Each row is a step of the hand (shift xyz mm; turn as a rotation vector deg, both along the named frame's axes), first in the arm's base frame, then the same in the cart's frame.
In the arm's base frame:
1: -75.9 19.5 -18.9 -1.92 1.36 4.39
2: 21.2 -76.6 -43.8 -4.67 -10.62 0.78
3: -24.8 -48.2 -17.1 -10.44 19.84 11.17
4: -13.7 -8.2 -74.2 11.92 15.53 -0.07
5: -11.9 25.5 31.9 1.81 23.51 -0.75
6: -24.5 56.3 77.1 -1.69 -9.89 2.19
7: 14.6 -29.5 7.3 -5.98 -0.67 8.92
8: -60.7 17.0 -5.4 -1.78 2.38 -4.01
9: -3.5 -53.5 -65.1 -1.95 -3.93 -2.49
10: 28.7 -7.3 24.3 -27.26 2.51 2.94
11: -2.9 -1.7 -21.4 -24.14 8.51 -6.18
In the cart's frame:
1: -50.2 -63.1 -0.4 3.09 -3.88 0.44
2: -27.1 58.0 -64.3 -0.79 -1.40 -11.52
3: -23.8 -0.8 -51.6 4.76 -19.23 15.32
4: -72.5 21.6 -5.7 4.29 6.00 18.13
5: 22.6 -30.8 18.7 -0.98 -4.67 23.10
6: 56.7 -69.2 41.3 1.71 0.38 -10.12
7: 14.1 17.8 -24.9 5.56 -8.72 -2.97
8: -31.4 -54.9 0.3 -4.49 -0.52 2.12
9: -57.9 39.2 -47.1 -2.90 0.46 -4.10
10: 34.5 16.6 -1.1 -9.03 -25.48 -5.21
11: -20.5 7.0 -0.7 -16.23 -20.63 2.11

